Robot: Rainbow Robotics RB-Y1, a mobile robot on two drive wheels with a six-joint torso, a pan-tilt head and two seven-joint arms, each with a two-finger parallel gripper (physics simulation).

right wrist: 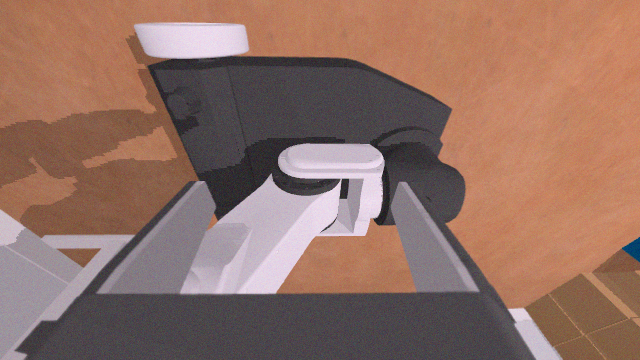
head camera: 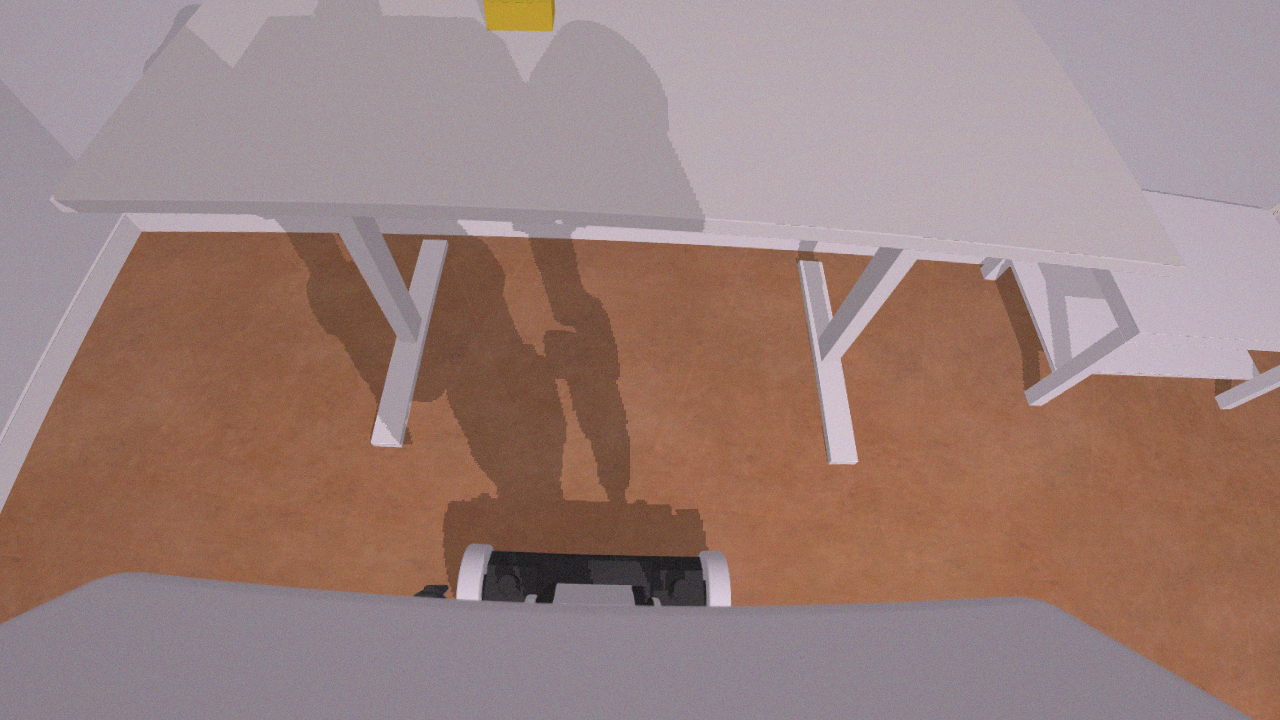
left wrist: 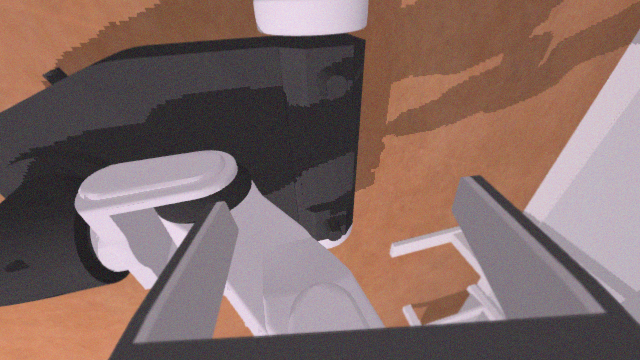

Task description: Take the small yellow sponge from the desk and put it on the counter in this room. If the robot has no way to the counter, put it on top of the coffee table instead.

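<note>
The yellow sponge lies on the white desk, at the top edge of the head view, left of centre, partly cut off by the frame. My left gripper is open, with its fingers wide apart over my own base and the floor. My right gripper is open too, with parts of my base and torso behind its fingers. Neither gripper shows in the head view, and both are away from the sponge. A low white table, possibly the coffee table, stands to the right of the desk. No counter can be made out.
The desk's two leg frames stand on the brown floor in front of my base. A wall runs along the left. Brown tiles and a blue thing show at the lower right of the right wrist view.
</note>
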